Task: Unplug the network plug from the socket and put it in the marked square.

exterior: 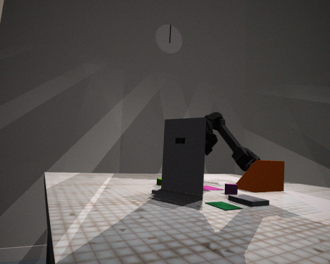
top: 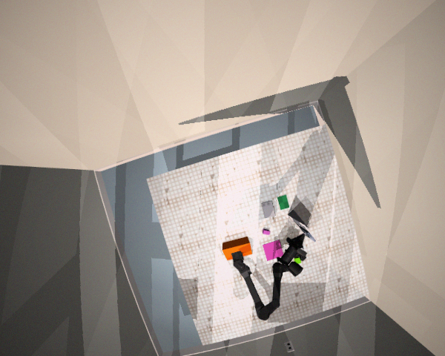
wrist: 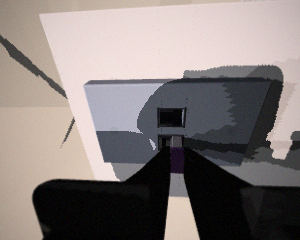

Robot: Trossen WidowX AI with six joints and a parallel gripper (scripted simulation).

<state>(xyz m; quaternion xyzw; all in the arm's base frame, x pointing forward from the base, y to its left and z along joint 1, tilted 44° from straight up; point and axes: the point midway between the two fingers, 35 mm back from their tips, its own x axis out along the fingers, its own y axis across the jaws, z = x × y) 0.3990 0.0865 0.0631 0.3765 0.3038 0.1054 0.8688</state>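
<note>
Now: gripper tip 18 cm past the flat magenta square, 18 cm above it and 12 cm to the left of it. Also, from my gripper tip: flat green square: 18 cm to the left, 18 cm below, 2 cm behind; purple network plug: right at my gripper tip; upright panel: 6 cm below, 3 cm ahead, 1 cm to the left.
</note>
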